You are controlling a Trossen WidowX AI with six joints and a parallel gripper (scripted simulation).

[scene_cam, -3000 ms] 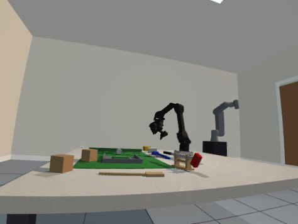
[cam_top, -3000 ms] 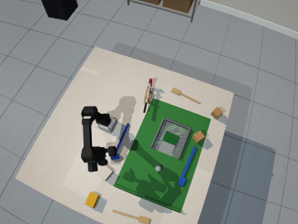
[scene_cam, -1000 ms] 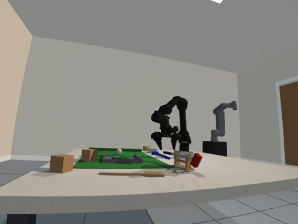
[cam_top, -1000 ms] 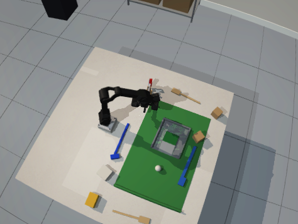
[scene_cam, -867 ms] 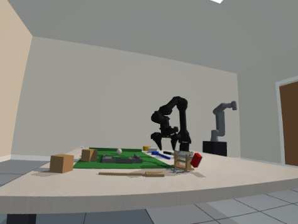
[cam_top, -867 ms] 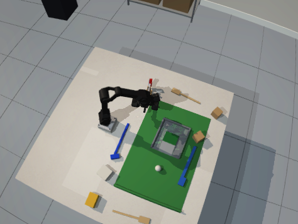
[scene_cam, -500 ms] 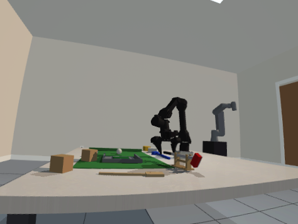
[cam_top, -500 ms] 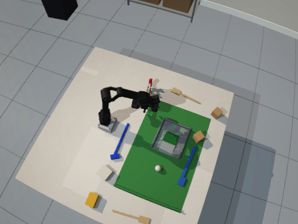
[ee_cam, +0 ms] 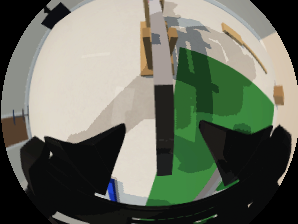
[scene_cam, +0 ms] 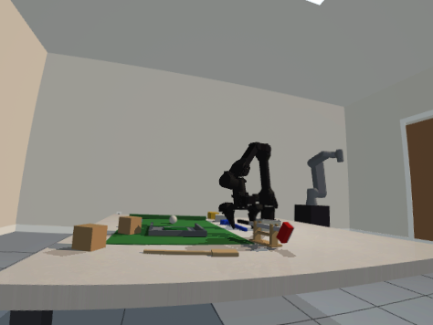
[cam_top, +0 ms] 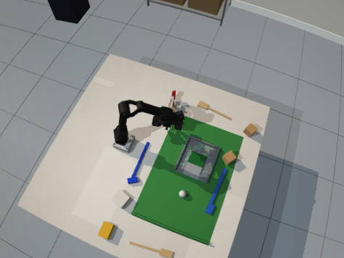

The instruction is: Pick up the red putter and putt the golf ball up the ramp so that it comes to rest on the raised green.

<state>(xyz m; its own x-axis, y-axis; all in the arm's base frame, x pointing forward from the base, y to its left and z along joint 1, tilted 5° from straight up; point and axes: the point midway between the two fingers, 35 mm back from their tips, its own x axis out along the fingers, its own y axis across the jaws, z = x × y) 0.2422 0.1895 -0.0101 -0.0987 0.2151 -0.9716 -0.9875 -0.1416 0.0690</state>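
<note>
Right now the red putter is 11 cm to the left of my gripper tip, 2 cm behind it and 2 cm above it. Round my gripper tip: white golf ball: 40 cm to the right, 22 cm ahead, 1 cm below; wooden stand: 13 cm to the left, 2 cm behind; green mat: 26 cm to the right, 24 cm ahead, 3 cm below.
</note>
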